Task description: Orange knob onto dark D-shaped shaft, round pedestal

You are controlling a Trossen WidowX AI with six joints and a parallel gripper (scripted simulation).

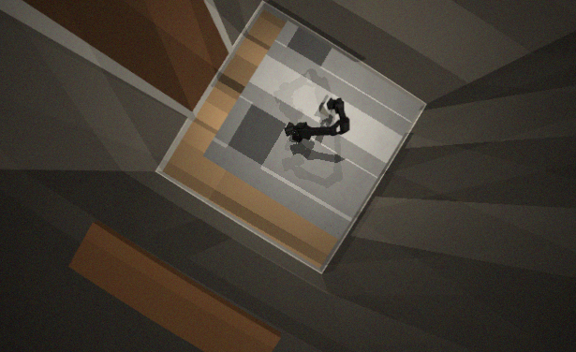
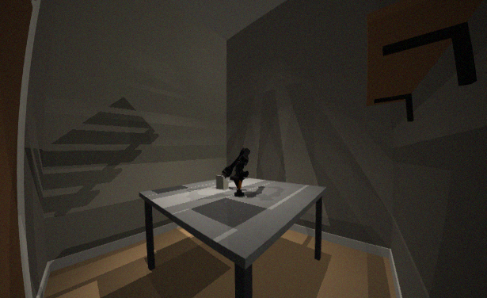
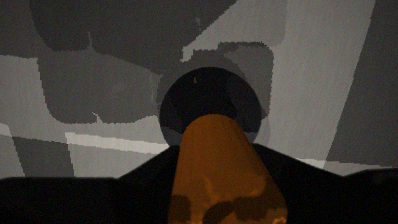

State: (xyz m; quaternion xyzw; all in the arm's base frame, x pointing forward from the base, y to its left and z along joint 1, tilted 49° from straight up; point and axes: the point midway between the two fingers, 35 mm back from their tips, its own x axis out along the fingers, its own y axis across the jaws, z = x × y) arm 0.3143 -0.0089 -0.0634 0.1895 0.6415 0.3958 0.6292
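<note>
Right now my gripper tip is 20 mm below the orange knob. From my gripper tip the other things lie so: dark round pedestal (40 mm below).
</note>
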